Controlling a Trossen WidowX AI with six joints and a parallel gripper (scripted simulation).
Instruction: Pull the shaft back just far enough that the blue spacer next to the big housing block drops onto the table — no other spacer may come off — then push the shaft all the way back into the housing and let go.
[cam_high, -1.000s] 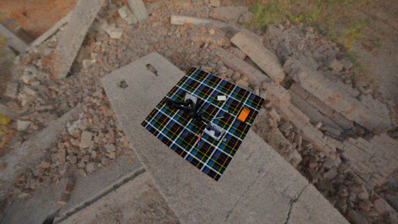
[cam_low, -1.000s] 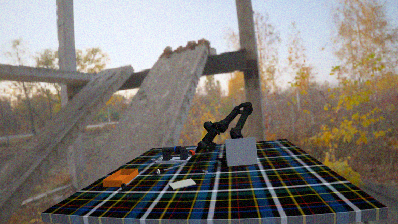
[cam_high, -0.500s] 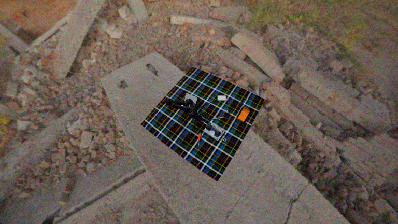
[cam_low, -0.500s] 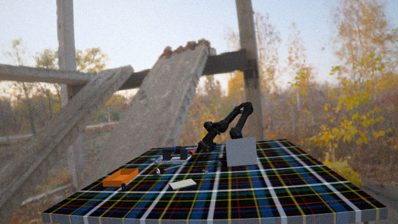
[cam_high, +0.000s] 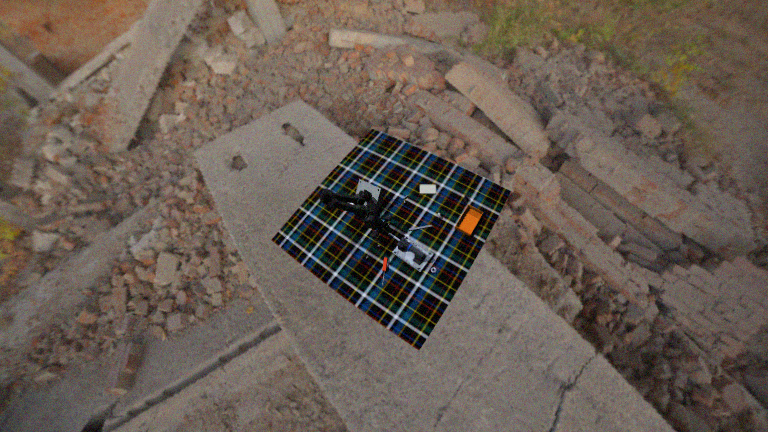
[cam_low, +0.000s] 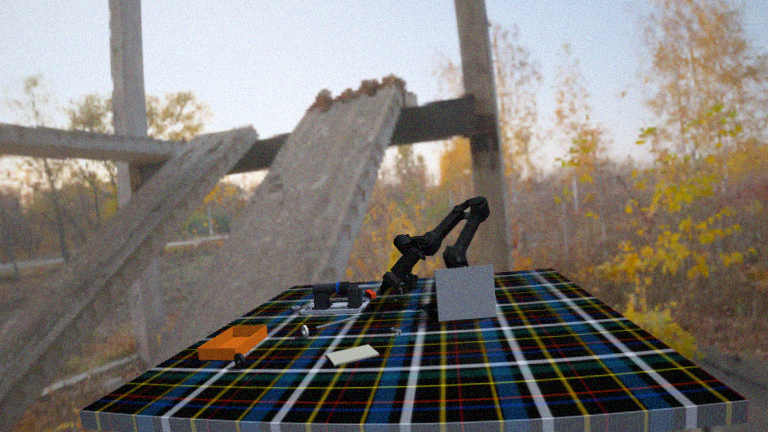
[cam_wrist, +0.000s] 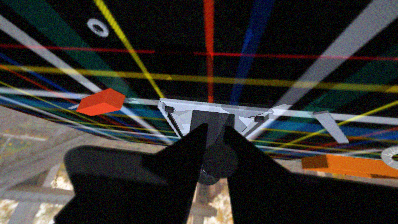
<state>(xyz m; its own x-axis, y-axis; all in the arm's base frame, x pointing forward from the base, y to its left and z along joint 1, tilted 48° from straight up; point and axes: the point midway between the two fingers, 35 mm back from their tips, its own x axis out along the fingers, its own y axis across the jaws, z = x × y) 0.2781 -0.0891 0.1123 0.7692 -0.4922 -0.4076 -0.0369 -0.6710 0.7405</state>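
Right now my gripper tip is 6 cm short of the shaft and 2 cm below it. Also, from my gripper tip: orange tray: 40 cm to the left, 38 cm ahead, 5 cm below; pale flat pad: 47 cm to the left, 5 cm below; blue spacer: 16 cm ahead, 2 cm above, 1 cm to the right.
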